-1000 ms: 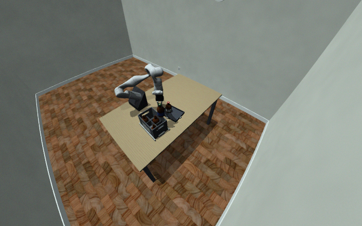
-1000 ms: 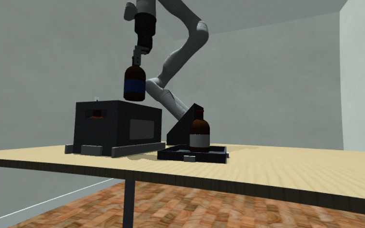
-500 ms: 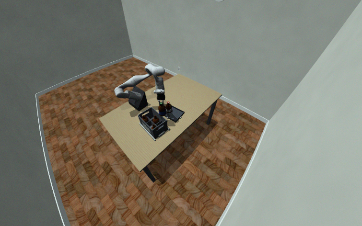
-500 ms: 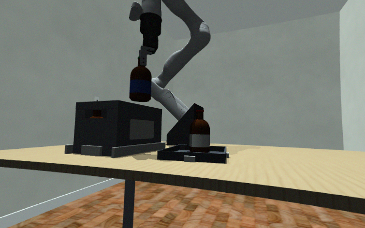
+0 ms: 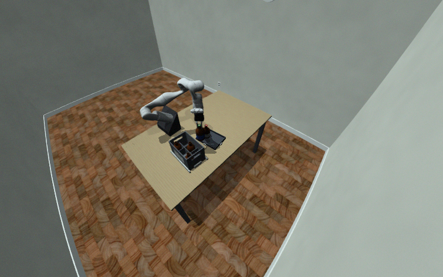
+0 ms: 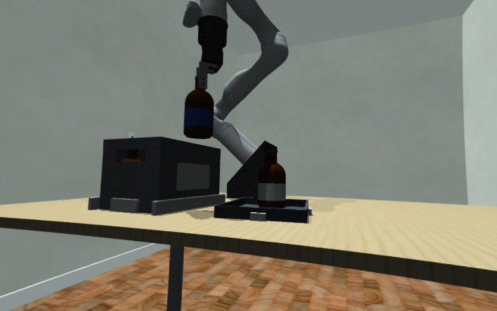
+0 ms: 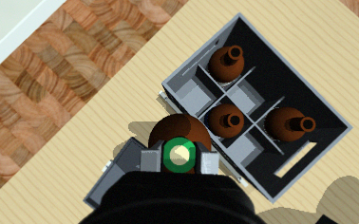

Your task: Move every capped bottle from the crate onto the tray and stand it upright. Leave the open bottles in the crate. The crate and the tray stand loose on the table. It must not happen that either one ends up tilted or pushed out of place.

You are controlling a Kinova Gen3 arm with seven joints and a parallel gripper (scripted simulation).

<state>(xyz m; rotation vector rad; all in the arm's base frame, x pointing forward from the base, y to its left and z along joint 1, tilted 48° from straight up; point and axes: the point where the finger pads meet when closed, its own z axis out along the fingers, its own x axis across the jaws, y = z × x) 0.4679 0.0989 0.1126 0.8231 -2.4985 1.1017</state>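
Now: hand 6 cm above the green-capped bottle. From my hand the other things lie so: black tray (4 cm behind, 17 cm to the left, 31 cm below); dark crate (6 cm behind, 13 cm to the right, 24 cm below).
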